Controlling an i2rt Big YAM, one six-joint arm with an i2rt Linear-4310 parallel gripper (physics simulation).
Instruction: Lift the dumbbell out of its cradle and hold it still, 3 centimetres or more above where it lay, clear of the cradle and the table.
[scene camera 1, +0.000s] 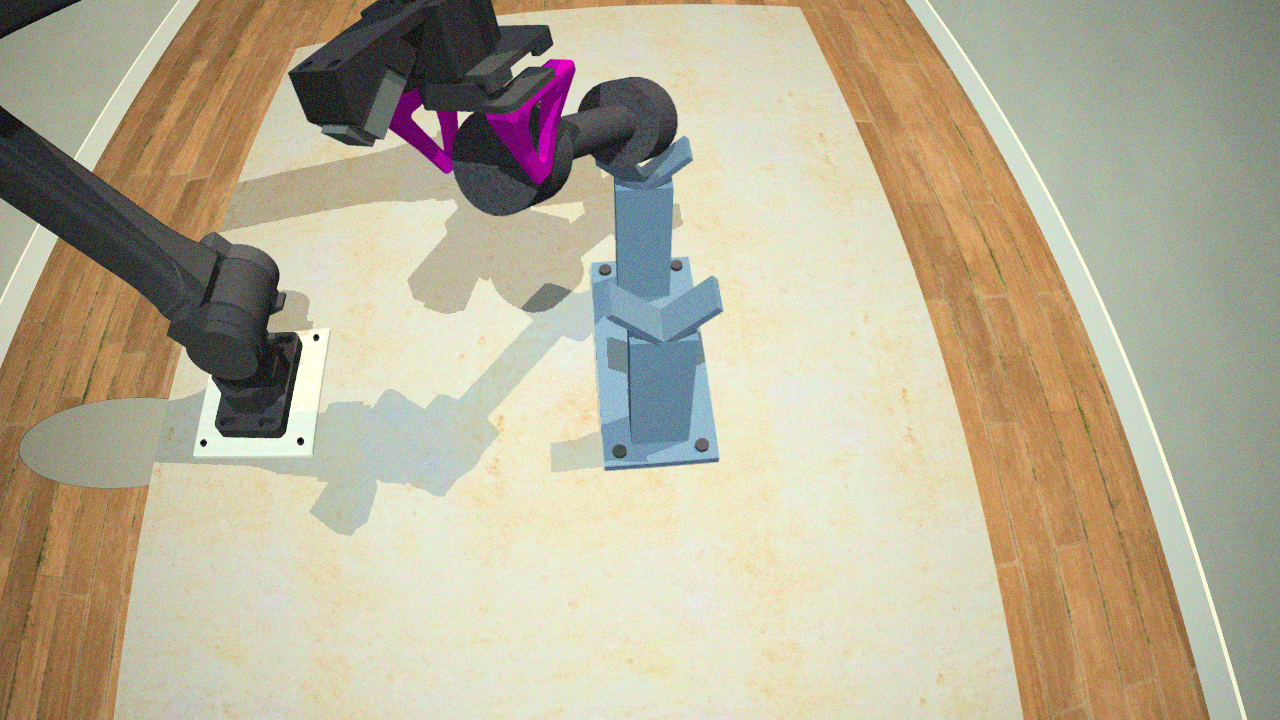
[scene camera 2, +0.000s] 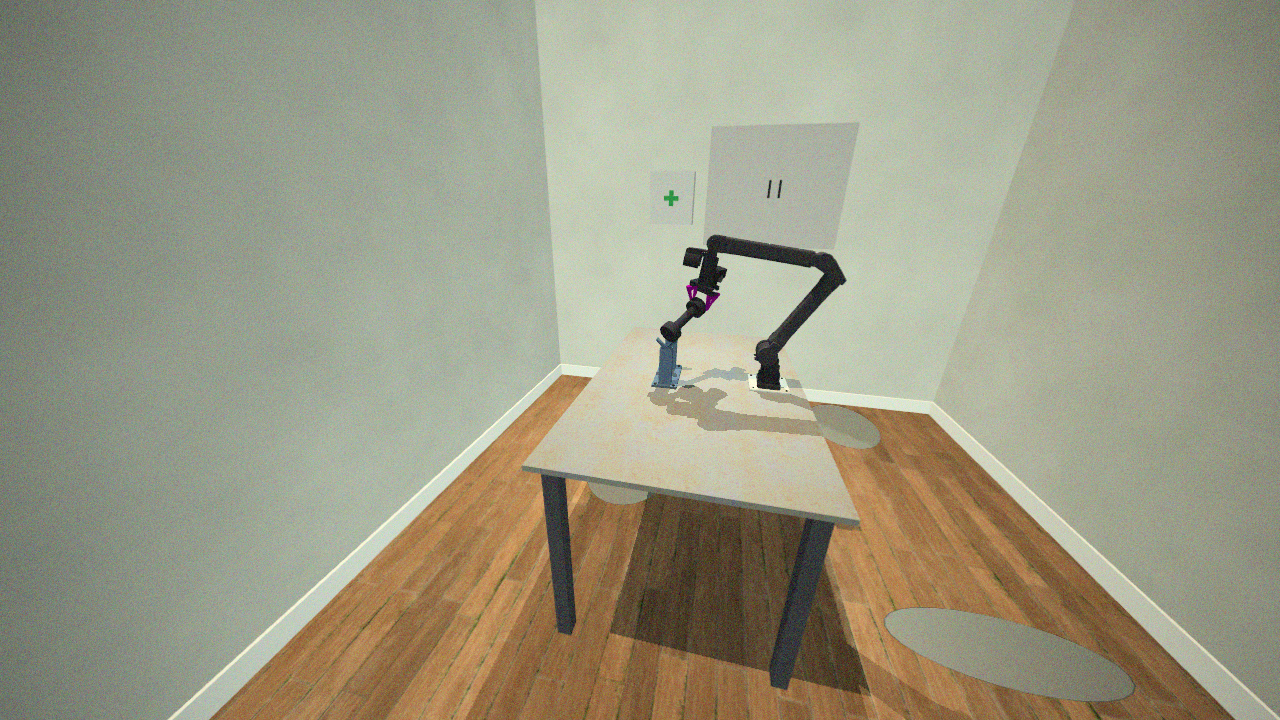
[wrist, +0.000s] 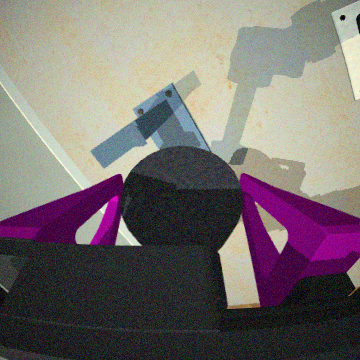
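The dark grey dumbbell is tilted, with one round head up in my gripper and the other lower down. My gripper is shut on the upper head, a magenta finger on either side. The blue cradle stands upright on the table with two V-shaped forks. The nearer fork in scene camera 1 is empty. The lower head is right at the other fork, overlapping it in both scene views; I cannot tell whether they touch. In the wrist view the near head hides the handle and the lower head.
The arm's white base plate is fixed on the pale table, to one side of the cradle. A cabinet and a box with a green cross are on the wall behind.
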